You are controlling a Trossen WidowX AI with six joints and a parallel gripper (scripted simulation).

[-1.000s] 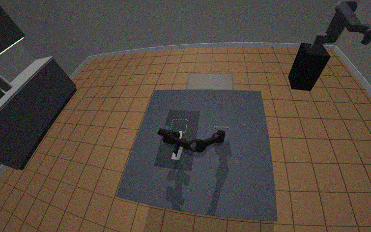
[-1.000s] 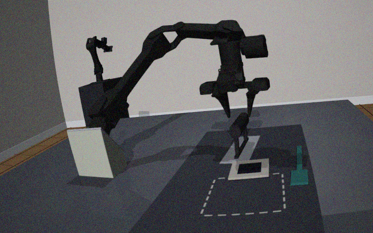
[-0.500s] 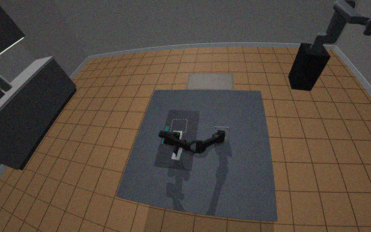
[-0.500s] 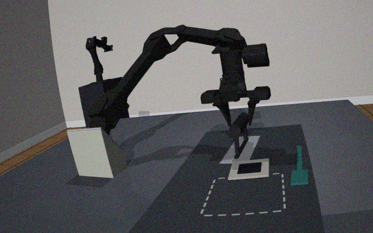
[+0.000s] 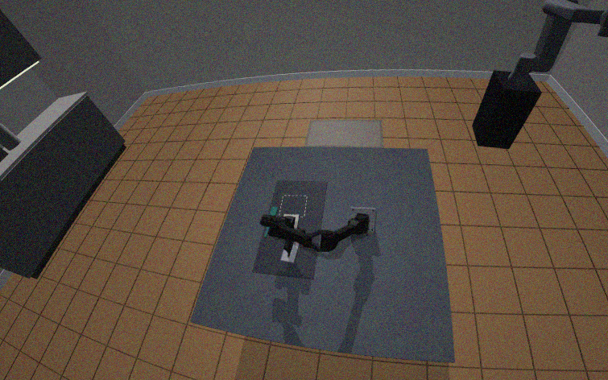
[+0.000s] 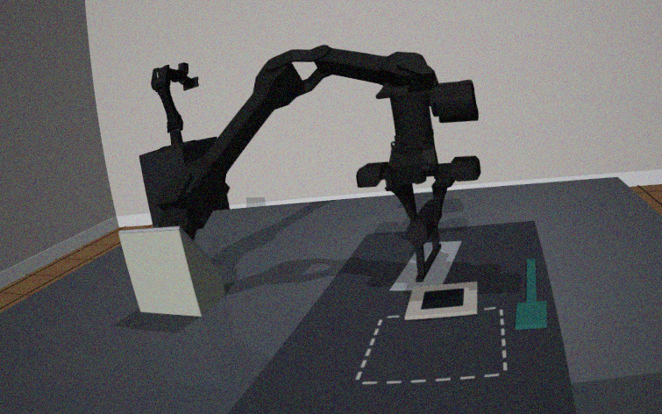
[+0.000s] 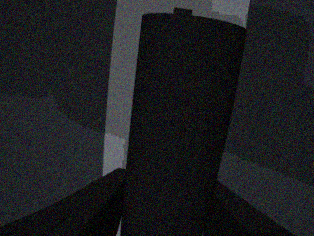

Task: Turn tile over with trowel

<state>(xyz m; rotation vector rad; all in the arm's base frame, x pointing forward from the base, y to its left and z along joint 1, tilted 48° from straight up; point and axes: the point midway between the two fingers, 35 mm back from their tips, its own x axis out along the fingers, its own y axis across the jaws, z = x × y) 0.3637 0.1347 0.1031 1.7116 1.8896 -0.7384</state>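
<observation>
Now: the dark mat 13 cm to the right of my gripper tip, 8 cm below it and 3 cm ahead of it. From my gripper tip the other things lie so: white tile (14 cm to the right, 6 cm below, 5 cm ahead); teal trowel (17 cm ahead, 14 cm to the right, 6 cm below).
</observation>
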